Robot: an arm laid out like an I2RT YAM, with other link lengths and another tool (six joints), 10 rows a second.
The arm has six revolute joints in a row. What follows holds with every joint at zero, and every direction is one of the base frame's.
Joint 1 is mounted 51.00 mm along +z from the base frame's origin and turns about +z.
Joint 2 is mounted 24.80 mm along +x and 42.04 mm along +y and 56.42 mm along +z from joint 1 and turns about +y.
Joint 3 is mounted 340.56 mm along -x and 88.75 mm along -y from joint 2 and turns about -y.
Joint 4 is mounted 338.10 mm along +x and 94.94 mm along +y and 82.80 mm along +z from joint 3 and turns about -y.
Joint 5 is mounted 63.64 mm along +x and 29.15 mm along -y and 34.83 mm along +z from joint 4 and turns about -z.
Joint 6 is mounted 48.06 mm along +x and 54.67 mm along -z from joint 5 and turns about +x.
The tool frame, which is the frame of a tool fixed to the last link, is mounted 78.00 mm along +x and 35.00 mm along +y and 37.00 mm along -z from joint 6; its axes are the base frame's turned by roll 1.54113, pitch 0.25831 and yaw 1.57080 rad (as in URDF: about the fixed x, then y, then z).
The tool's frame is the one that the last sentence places.
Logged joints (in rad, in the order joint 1, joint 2, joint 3, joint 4, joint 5, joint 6), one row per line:
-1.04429 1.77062 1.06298 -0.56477 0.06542 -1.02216
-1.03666 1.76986 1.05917 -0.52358 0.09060 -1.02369
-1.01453 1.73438 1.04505 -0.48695 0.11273 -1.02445
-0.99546 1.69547 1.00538 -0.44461 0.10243 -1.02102
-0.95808 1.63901 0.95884 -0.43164 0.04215 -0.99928
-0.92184 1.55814 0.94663 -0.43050 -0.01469 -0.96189
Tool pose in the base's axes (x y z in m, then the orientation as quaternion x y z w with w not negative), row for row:
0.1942 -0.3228 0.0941 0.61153 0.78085 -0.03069 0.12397
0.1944 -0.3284 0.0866 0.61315 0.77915 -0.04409 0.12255
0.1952 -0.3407 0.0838 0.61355 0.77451 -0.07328 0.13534
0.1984 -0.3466 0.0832 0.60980 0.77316 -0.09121 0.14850
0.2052 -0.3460 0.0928 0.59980 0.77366 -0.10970 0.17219
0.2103 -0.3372 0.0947 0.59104 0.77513 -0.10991 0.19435
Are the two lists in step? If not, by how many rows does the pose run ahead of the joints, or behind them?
The pose runs 2 rows behind the joints: the pose in row i belongs to the joints in row i - 2.
